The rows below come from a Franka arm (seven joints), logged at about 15 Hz.
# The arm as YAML. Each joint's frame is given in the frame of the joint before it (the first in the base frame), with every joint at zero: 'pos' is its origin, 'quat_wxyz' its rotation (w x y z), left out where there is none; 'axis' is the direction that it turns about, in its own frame. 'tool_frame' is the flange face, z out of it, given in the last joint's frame.
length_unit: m
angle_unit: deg
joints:
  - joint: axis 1
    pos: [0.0, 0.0, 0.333]
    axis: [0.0, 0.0, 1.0]
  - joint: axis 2
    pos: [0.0, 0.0, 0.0]
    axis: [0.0, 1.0, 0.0]
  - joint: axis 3
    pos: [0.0, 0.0, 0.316]
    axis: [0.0, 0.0, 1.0]
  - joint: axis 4
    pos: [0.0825, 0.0, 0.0]
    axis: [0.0, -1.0, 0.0]
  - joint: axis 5
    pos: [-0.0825, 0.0, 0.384]
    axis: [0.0, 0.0, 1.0]
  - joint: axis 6
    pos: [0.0, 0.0, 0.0]
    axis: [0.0, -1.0, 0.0]
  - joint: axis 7
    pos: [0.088, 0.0, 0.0]
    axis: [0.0, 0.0, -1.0]
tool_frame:
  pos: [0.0, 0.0, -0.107]
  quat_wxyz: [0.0, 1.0, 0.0, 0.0]
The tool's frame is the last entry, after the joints.
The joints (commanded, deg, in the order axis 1, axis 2, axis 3, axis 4, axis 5, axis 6, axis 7), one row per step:
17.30, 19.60, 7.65, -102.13, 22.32, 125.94, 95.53
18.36, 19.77, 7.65, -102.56, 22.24, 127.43, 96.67
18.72, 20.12, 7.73, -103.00, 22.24, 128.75, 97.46
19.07, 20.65, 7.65, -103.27, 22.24, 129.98, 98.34
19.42, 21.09, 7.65, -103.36, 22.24, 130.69, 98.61
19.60, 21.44, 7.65, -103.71, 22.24, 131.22, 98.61
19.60, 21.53, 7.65, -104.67, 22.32, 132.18, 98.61
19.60, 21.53, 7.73, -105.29, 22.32, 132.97, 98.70
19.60, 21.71, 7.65, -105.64, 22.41, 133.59, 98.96
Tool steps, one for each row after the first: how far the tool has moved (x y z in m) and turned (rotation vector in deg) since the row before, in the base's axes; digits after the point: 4 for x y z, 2 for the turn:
-0.0040, 0.0100, -0.0032, -0.04, -0.42, -0.48
-0.0012, 0.0036, -0.0055, -0.02, -0.18, -0.76
0.0001, 0.0023, -0.0063, -0.08, -0.06, -0.97
-0.0007, 0.0034, -0.0046, -0.04, -0.05, -0.15
-0.0012, 0.0012, -0.0060, -0.16, 0.16, 0.01
-0.0021, -0.0017, -0.0072, -0.20, 0.10, -0.34
-0.0015, -0.0004, -0.0037, -0.09, -0.13, -0.26
0.0001, -0.0014, -0.0039, -0.06, 0.03, -0.57

